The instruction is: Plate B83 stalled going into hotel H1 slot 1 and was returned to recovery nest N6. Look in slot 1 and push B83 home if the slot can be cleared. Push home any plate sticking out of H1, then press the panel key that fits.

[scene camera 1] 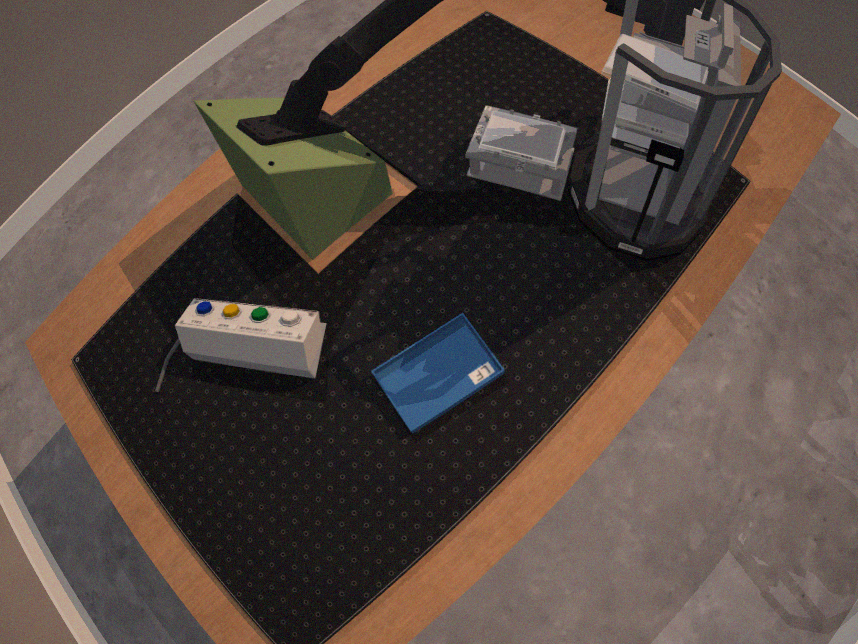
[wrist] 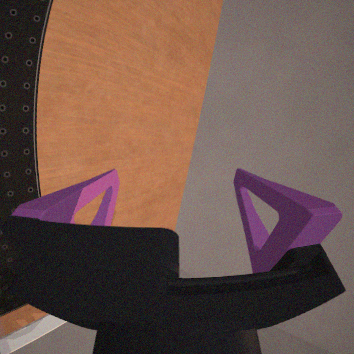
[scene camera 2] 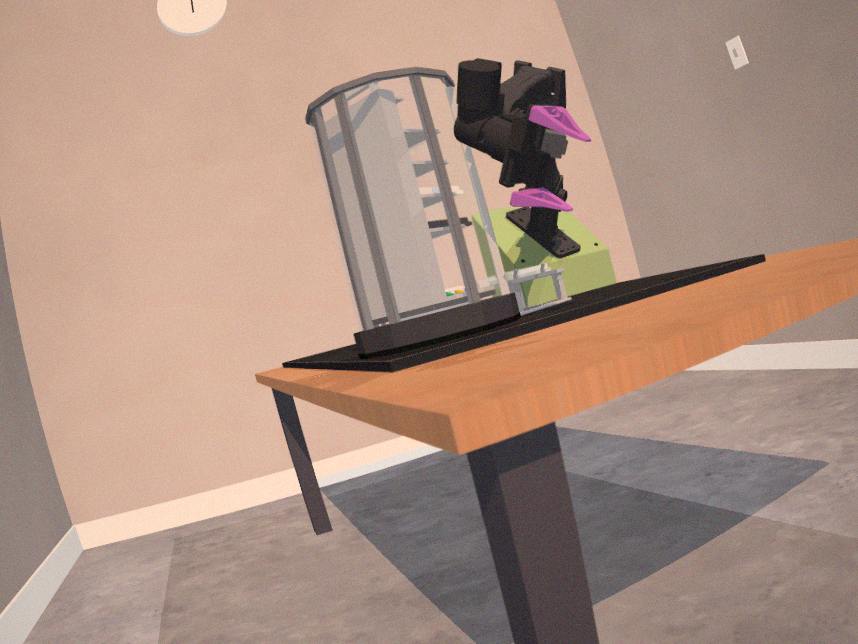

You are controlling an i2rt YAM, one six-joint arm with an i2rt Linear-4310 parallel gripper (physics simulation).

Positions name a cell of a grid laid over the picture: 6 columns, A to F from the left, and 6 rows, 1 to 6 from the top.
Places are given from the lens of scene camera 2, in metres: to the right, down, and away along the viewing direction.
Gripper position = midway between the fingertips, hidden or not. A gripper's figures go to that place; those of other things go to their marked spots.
my gripper (scene camera 2: E2): 0.19, -0.18, 0.80
grey slotted rack tower (scene camera 2: C3): -0.01, -0.07, 0.89
